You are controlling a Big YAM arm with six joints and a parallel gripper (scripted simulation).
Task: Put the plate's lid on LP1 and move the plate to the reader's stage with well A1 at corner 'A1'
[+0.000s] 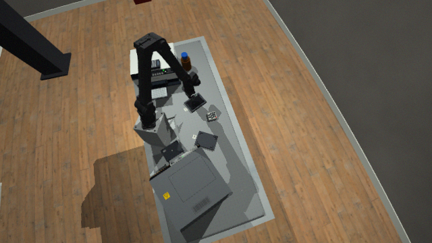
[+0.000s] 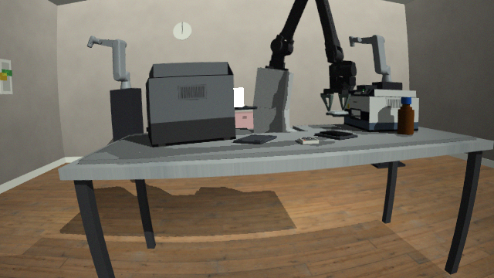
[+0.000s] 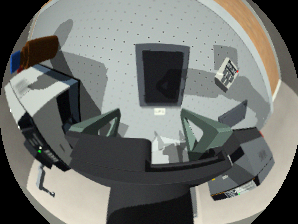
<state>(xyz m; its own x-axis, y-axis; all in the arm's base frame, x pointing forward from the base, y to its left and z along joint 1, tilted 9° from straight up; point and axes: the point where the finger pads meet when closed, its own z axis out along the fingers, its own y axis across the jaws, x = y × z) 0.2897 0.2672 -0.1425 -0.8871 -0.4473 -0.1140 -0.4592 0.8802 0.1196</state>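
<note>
My hand is 260 mm past the lidded plate, 90 mm to the right of it and 30 mm above it. Also, from my hand: brown capped bottle: 380 mm to the left, 10 mm below, 10 mm ahead.
</note>
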